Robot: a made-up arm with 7 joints. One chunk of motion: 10 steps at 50 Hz.
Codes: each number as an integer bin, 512 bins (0 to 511) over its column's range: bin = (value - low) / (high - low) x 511, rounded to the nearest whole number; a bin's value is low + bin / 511 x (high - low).
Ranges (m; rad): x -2..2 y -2..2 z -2..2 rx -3.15..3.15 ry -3.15..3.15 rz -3.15..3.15
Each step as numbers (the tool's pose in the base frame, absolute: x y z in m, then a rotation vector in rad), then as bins.
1 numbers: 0.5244 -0.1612 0.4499 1.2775 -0.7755 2.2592
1 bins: 322 235 313 359 193 439
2 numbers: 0.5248 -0.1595 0.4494 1.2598 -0.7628 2.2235
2 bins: 323 235 313 358 194 436
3 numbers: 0.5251 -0.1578 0.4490 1.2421 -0.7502 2.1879
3 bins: 323 235 313 356 195 433
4 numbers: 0.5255 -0.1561 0.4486 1.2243 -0.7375 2.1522
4 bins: 323 236 313 355 196 430
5 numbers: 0.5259 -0.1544 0.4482 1.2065 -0.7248 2.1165
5 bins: 323 236 313 353 197 427
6 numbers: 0.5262 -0.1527 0.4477 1.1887 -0.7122 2.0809
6 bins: 323 236 313 352 198 424
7 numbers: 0.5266 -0.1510 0.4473 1.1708 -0.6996 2.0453
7 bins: 323 236 313 350 199 421
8 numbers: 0.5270 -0.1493 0.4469 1.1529 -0.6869 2.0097
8 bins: 323 236 313 349 200 419
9 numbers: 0.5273 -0.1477 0.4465 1.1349 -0.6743 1.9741
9 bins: 323 237 313 348 201 416
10 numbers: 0.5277 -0.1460 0.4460 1.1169 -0.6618 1.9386
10 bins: 323 237 312 346 202 413
